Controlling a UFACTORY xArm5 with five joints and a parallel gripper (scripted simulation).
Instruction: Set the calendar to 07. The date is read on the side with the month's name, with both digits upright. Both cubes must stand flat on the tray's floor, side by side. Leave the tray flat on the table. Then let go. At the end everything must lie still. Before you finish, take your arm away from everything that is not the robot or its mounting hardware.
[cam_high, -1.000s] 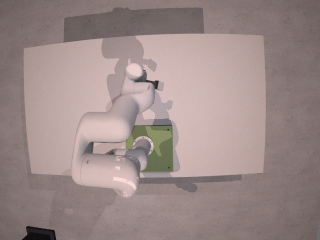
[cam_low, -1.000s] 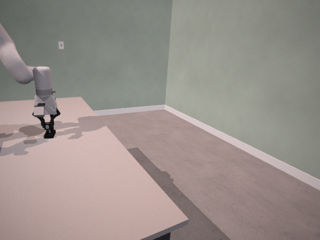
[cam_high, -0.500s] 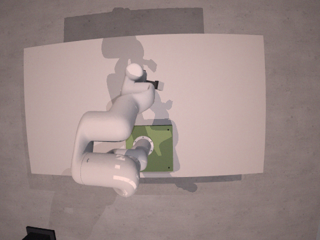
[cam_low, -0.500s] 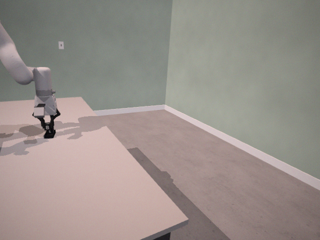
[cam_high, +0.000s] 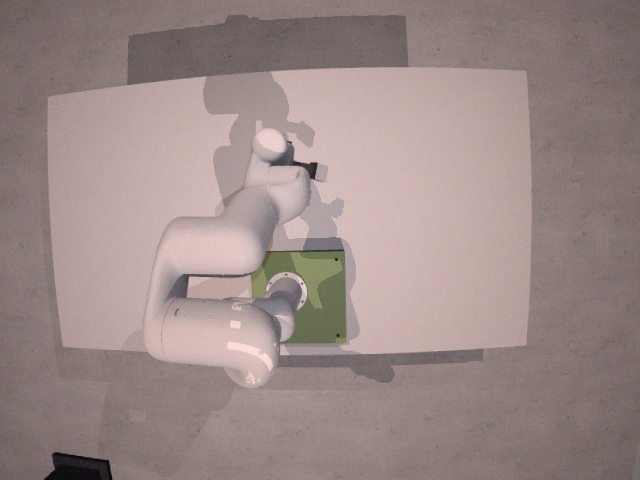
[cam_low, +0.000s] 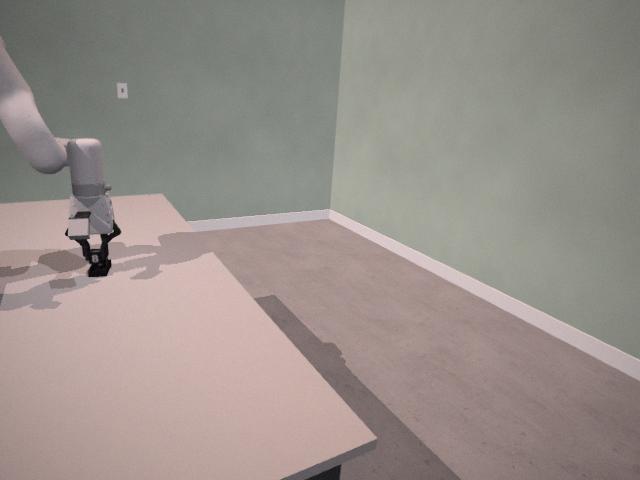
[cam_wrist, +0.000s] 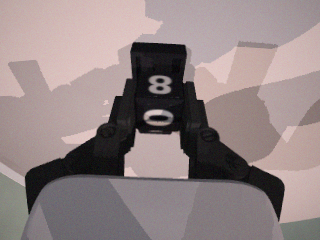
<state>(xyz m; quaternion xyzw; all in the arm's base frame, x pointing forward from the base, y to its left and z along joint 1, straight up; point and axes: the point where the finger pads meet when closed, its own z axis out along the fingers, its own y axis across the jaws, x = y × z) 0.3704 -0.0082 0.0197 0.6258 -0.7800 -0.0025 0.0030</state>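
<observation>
My gripper is now 50 mm above the black calendar tray and 20 mm to the right of it. From my hand the other things lie so: black cube 10 mm below.
</observation>
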